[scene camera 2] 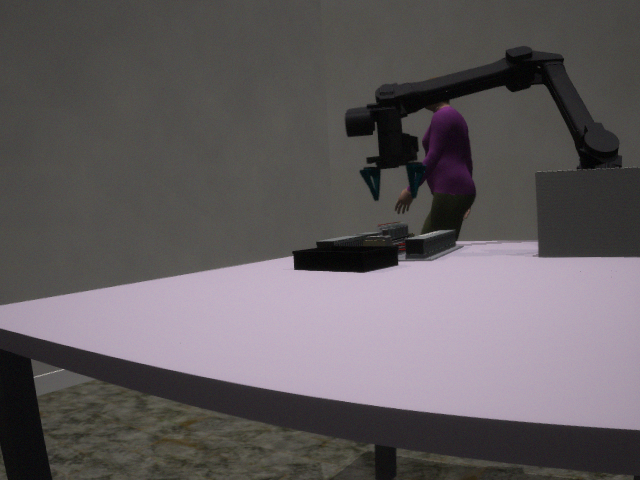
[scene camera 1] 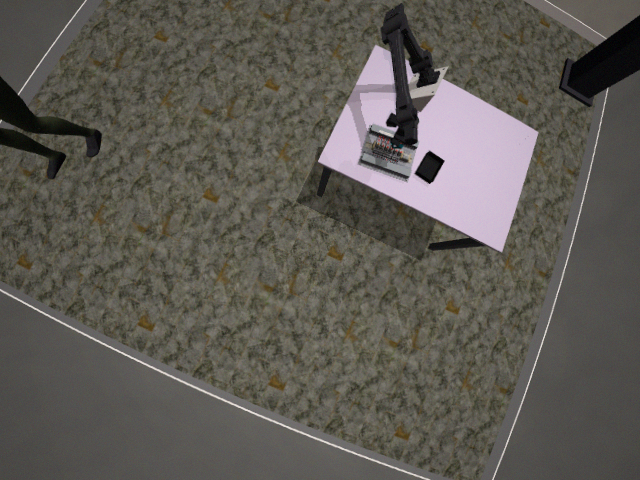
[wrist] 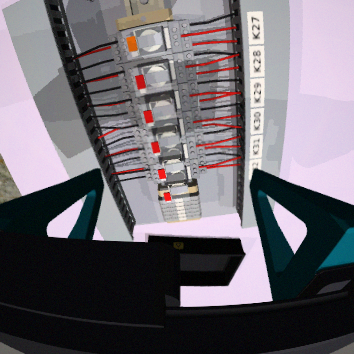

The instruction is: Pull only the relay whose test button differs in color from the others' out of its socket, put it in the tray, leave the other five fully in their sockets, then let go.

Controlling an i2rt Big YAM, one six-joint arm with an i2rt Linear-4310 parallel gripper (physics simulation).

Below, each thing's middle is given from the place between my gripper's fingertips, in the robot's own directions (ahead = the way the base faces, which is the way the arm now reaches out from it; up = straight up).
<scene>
Right now my hand is 12 cm above the relay panel (wrist: pixel 217 188), 1 cm to the right of it and 1 cm short of it.
</scene>
